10 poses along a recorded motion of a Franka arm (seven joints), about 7.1 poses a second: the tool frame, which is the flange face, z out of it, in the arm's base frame.
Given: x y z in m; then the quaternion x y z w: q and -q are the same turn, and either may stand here.
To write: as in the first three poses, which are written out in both.
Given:
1: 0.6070 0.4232 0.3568 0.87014 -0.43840 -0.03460 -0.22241
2: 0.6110 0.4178 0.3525 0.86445 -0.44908 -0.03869 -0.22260
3: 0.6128 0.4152 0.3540 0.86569 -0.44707 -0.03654 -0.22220
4: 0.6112 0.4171 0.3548 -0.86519 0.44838 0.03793 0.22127
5: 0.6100 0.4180 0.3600 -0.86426 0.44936 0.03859 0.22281
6: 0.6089 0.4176 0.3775 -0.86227 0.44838 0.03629 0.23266
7: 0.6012 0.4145 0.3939 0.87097 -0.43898 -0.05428 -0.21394
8: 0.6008 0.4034 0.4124 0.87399 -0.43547 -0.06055 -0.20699
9: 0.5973 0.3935 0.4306 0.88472 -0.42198 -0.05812 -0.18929
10: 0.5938 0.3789 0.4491 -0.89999 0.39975 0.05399 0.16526
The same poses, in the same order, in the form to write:
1:
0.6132 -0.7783 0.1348 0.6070
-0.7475 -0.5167 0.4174 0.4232
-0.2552 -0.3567 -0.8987 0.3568
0 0 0 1

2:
0.5937 -0.7936 0.1330 0.6110
-0.7592 -0.4975 0.4196 0.4178
-0.2668 -0.3501 -0.8979 0.3525
0 0 0 1

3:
0.5976 -0.7903 0.1354 0.6128
-0.7578 -0.5015 0.4174 0.4152
-0.2619 -0.3520 -0.8986 0.3540
0 0 0 1

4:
0.5950 -0.7927 0.1328 0.6112
-0.7591 -0.5000 0.4169 0.4171
-0.2641 -0.3489 -0.8992 0.3548
0 0 0 1

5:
0.5932 -0.7939 0.1335 0.6100
-0.7595 -0.4969 0.4198 0.4180
-0.2669 -0.3504 -0.8977 0.3600
0 0 0 1

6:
0.5953 -0.7901 0.1461 0.6089
-0.7564 -0.4897 0.4338 0.4176
-0.2712 -0.3687 -0.8891 0.3775
0 0 0 1

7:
0.6087 -0.7879 0.0933 0.6012
-0.7414 -0.5231 0.4203 0.4145
-0.2824 -0.3250 -0.9026 0.3939
0 0 0 1

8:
0.6134 -0.7863 0.0744 0.6008
-0.7361 -0.5350 0.4145 0.4034
-0.2861 -0.3091 -0.9070 0.4124
0 0 0 1

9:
0.6371 -0.7687 0.0569 0.5973
-0.7247 -0.5722 0.3840 0.3935
-0.2626 -0.2859 -0.9216 0.4306
0 0 0 1

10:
0.6746 -0.7374 0.0349 0.5938
-0.7017 -0.6258 0.3406 0.3789
-0.2293 -0.2543 -0.9395 0.4491
0 0 0 1

